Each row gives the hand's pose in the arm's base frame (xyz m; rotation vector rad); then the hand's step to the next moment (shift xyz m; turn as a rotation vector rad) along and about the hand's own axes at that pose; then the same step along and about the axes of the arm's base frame.
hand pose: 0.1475 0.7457 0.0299 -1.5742 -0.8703 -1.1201
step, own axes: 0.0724 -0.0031 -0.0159 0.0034 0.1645 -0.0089
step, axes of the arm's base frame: 0.0163 -0.0136 0.0711 0.1494 -0.0521 -0.0459
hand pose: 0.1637 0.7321 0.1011 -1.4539 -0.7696 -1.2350
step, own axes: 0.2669 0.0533 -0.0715 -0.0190 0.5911 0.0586
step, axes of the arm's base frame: 0.0990 -0.1203 0.2343 0.5552 -0.0962 -0.1891
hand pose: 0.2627 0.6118 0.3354 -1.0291 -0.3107 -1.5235
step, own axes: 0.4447 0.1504 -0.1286 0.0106 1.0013 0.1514
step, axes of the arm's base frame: 0.1271 -0.4237 0.2030 0.9668 -0.1546 -0.2588
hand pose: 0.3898 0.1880 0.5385 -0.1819 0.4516 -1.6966
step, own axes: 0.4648 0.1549 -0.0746 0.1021 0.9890 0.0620
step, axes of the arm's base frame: 0.0298 -0.4564 -0.1907 0.9061 -0.2251 -0.3474
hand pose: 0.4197 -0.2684 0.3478 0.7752 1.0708 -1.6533
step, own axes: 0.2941 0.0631 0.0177 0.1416 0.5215 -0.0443
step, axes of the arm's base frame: -0.0330 -0.1379 -0.2659 0.4503 -0.0823 -0.2906
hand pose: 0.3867 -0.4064 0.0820 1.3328 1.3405 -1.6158
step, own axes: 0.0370 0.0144 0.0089 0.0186 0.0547 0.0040
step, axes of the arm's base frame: 0.0002 -0.0079 -0.0399 0.0436 -0.0164 -0.0344
